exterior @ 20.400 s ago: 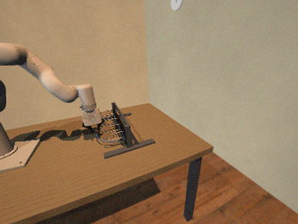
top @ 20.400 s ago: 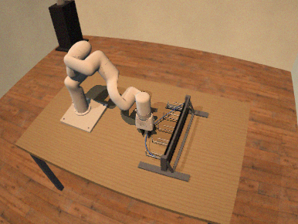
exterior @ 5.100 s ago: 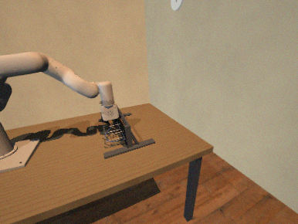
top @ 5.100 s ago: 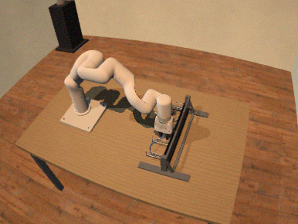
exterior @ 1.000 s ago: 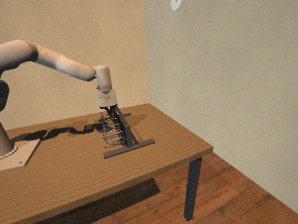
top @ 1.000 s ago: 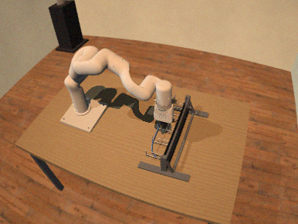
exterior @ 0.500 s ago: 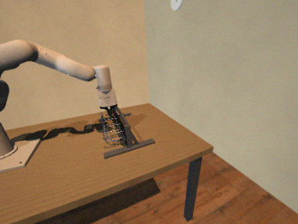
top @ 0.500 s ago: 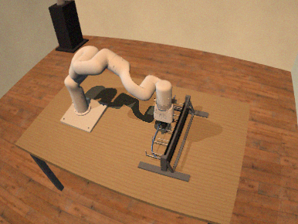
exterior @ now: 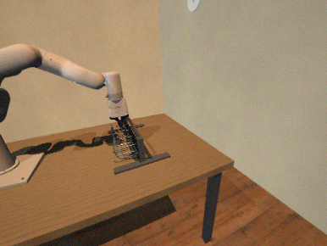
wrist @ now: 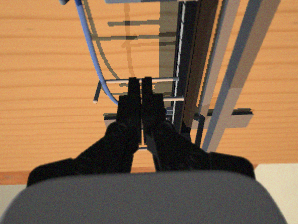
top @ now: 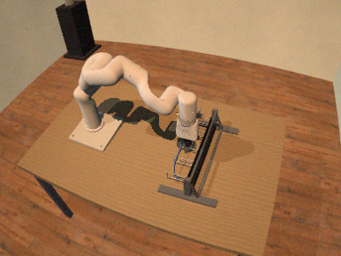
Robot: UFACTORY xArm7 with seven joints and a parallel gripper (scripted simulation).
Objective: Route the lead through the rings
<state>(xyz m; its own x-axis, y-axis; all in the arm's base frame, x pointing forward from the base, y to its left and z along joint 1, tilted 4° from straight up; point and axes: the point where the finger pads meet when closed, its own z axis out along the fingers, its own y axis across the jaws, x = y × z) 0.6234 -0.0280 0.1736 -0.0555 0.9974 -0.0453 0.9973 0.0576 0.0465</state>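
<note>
The dark rack lies 10 cm below my hand, 6 cm ahead of it and 5 cm to the left of it.
</note>
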